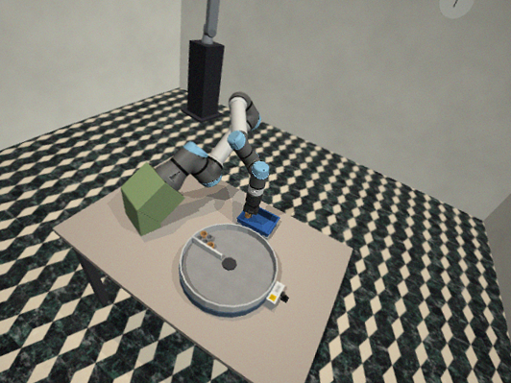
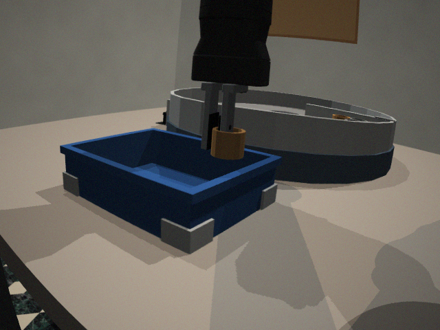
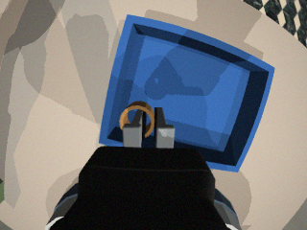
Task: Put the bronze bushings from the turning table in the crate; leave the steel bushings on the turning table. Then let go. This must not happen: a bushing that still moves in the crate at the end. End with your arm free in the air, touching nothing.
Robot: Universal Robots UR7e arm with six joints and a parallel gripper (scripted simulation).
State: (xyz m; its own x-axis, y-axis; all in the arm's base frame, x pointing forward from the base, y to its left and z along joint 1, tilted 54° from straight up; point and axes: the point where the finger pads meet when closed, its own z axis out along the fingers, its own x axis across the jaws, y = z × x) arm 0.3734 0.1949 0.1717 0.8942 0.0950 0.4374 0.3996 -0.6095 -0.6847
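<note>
The blue crate is 50 mm below my hand, 40 mm ahead of it and 30 mm to the left of it. Also, from my hand: turning table: 290 mm to the right, 120 mm ahead, 20 mm below.
</note>
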